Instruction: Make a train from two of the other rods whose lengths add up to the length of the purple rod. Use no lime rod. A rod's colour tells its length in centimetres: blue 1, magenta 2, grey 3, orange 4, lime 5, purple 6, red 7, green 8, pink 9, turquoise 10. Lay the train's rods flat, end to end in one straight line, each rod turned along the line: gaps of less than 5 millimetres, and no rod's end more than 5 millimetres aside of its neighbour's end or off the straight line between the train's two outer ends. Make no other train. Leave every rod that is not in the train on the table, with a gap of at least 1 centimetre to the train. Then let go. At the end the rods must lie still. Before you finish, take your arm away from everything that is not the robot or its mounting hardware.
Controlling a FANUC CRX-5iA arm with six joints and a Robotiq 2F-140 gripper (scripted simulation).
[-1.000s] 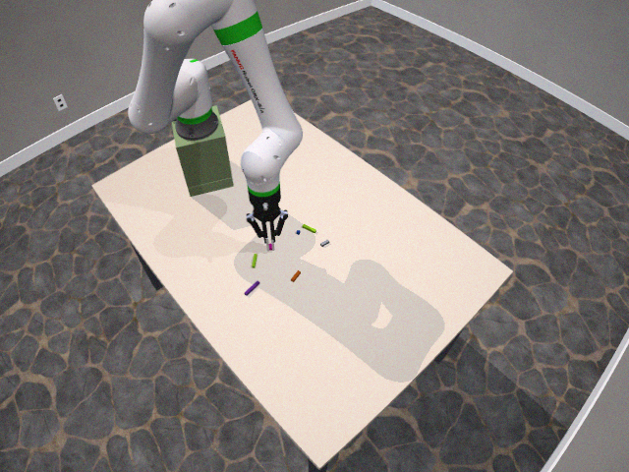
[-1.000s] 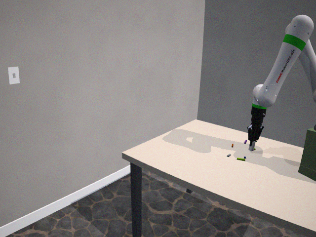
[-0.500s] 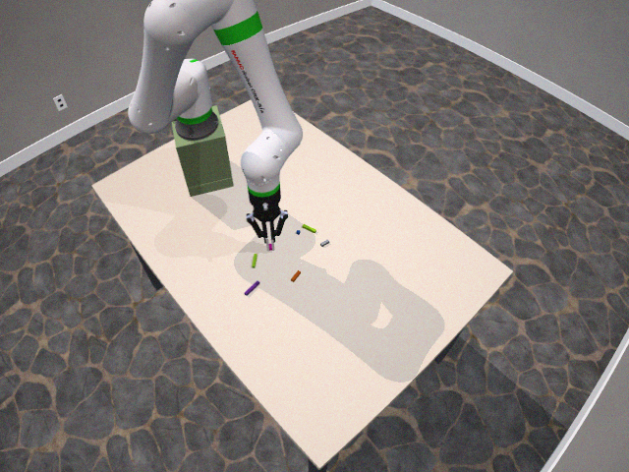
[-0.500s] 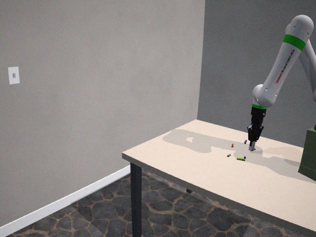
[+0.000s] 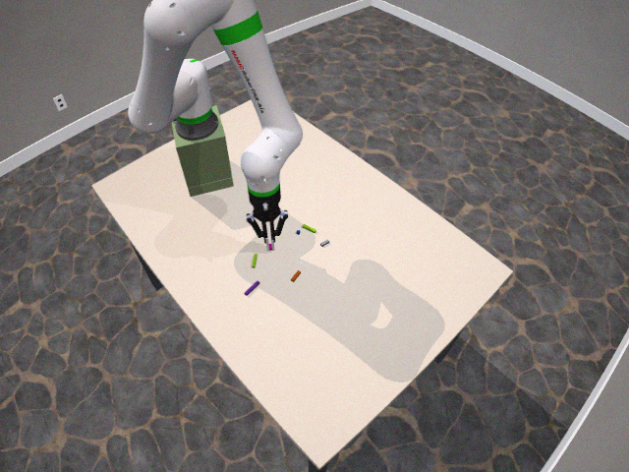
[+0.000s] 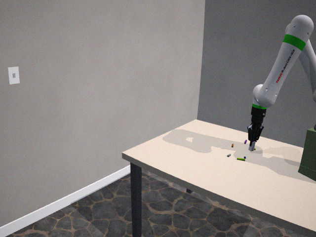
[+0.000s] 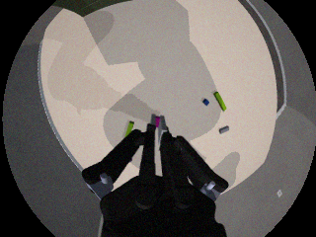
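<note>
Right now the magenta rod is 3 cm below my hand. From my hand the other things lie so: orange rod (14 cm ahead, 4 cm below, 1 cm to the right); purple rod (14 cm to the right, 8 cm ahead, 4 cm below); blue rod (11 cm to the left, 4 cm below, 1 cm ahead).
</note>
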